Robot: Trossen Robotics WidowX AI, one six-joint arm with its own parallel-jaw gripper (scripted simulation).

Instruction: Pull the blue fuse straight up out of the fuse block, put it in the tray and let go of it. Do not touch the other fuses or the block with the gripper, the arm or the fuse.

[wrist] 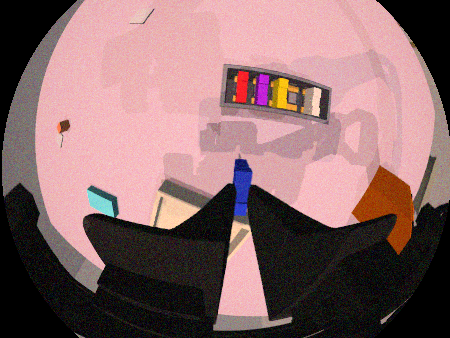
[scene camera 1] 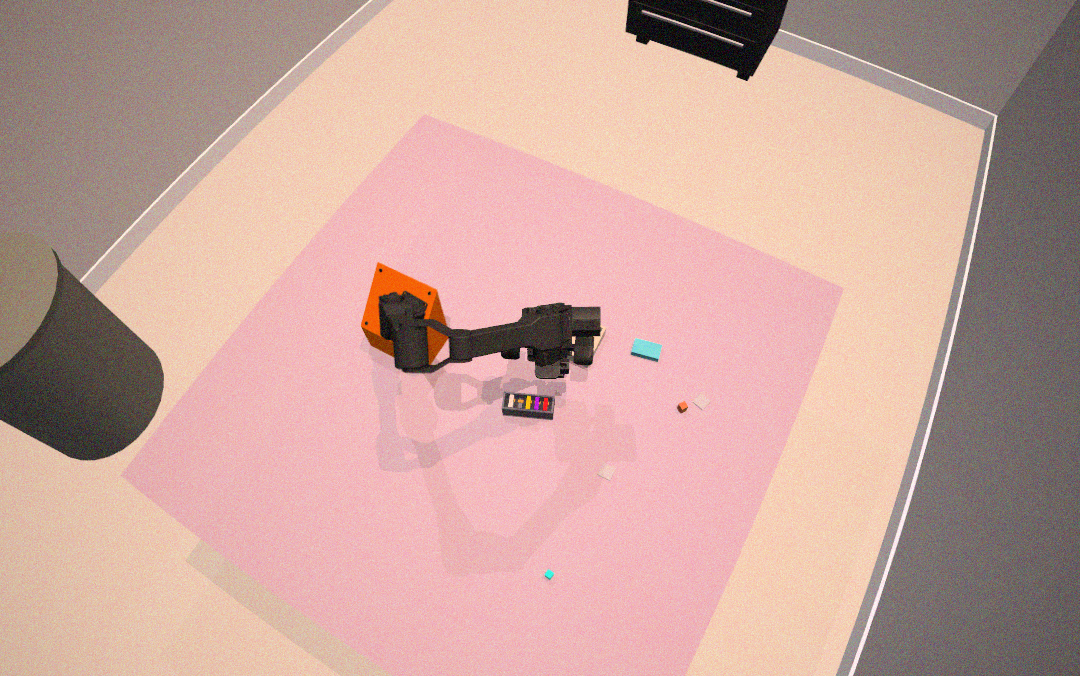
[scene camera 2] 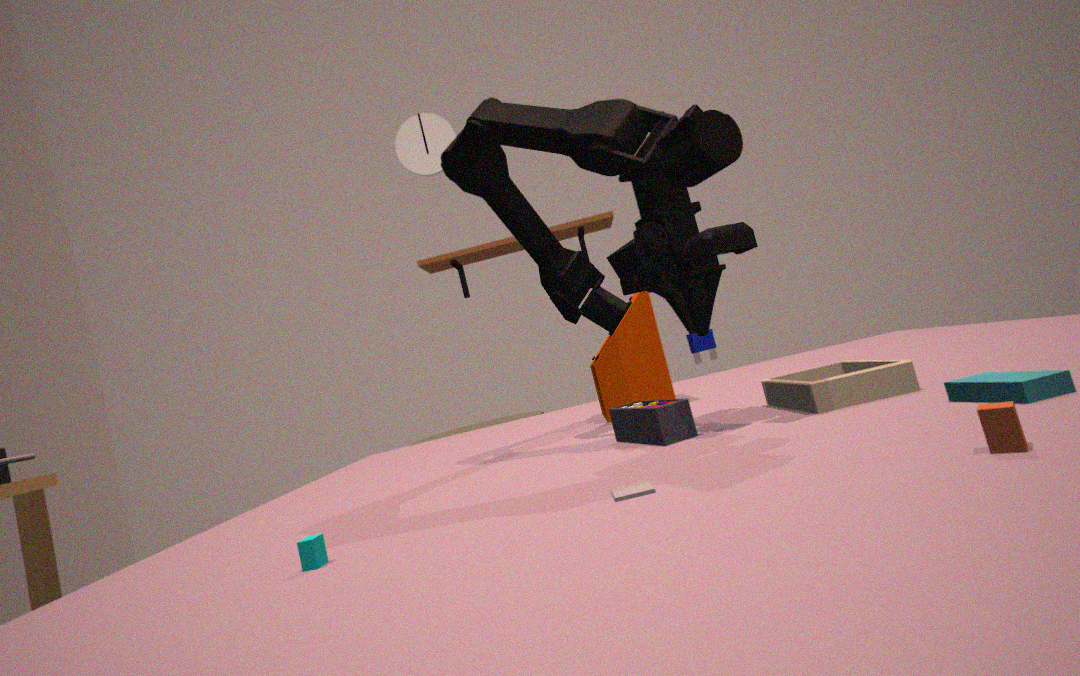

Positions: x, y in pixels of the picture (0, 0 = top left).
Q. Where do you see a tray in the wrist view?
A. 174, 204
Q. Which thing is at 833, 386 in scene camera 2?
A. A tray.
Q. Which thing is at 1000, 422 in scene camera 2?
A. An orange block.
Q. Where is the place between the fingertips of the gripper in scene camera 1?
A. At 548, 364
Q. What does the gripper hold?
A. A blue fuse.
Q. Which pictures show the gripper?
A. The wrist view, scene camera 1 and scene camera 2: all of them.
